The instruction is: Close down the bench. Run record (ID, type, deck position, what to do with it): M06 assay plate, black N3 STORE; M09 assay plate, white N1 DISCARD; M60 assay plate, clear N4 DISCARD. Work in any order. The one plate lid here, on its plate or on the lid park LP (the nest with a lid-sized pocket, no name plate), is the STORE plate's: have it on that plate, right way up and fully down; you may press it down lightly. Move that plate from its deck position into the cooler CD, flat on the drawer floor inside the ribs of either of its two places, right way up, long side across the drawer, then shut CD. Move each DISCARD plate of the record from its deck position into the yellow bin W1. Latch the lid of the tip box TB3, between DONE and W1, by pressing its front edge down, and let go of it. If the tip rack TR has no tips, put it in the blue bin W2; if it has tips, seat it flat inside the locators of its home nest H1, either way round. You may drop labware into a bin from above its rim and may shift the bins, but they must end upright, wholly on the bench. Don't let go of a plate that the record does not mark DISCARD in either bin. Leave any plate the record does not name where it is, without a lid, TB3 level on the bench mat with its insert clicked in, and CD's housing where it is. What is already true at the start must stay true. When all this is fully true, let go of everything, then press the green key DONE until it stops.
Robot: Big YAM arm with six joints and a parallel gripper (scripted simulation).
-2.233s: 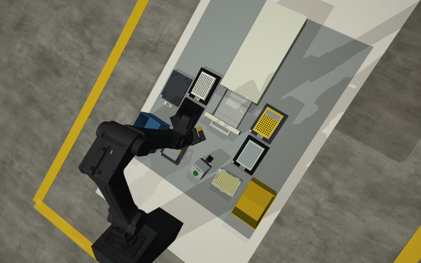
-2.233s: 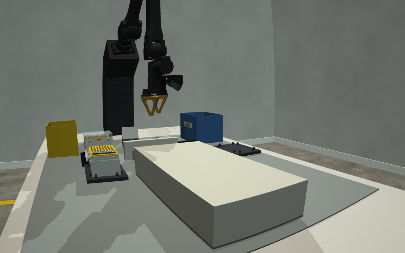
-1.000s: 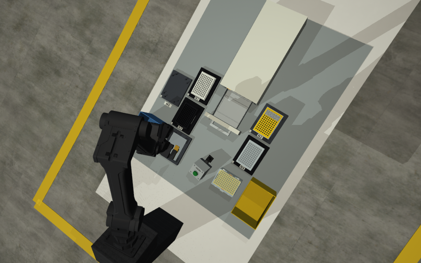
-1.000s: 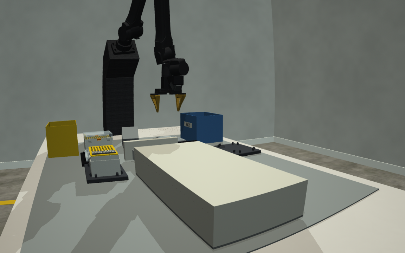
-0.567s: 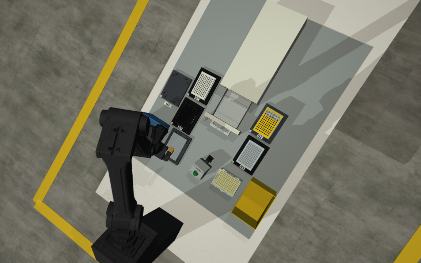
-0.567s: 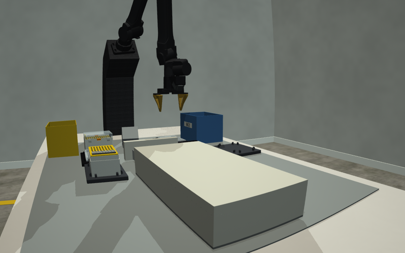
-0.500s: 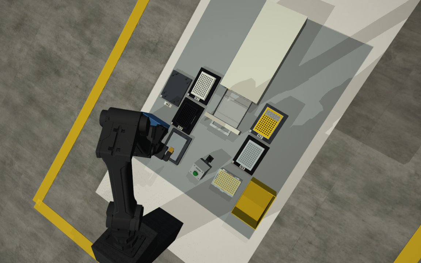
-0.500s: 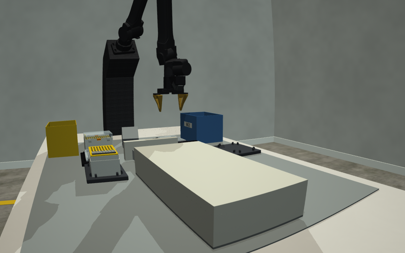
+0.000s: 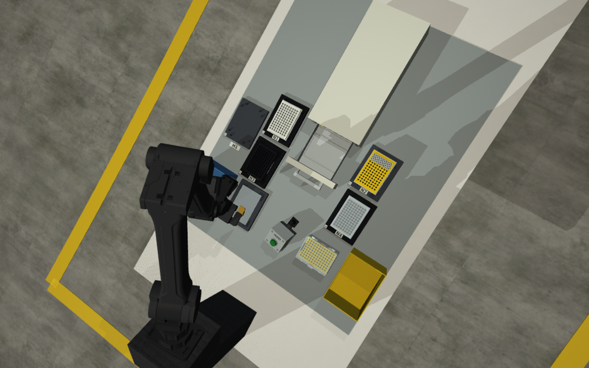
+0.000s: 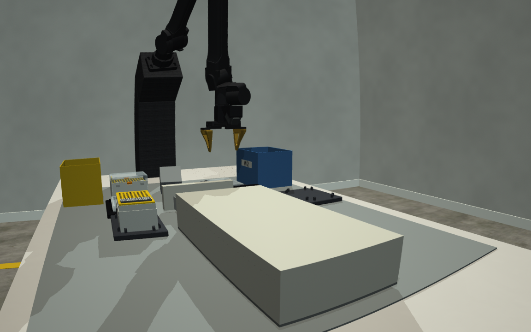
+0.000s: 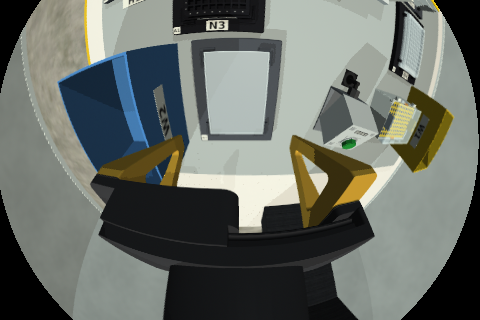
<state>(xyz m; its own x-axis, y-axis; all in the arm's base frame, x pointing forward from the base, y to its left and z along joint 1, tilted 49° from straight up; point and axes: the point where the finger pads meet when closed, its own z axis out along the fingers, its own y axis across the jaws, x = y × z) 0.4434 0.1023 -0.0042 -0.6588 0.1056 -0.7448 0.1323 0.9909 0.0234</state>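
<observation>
My gripper is now 110 mm above the clear plate lid. The rest, counted from my hand: blue bin W2: 30 mm ahead, 150 mm to the left, 90 mm below; then lid park LP: 120 mm below; then green DONE key: 80 mm behind, 170 mm to the right, 60 mm below.
</observation>
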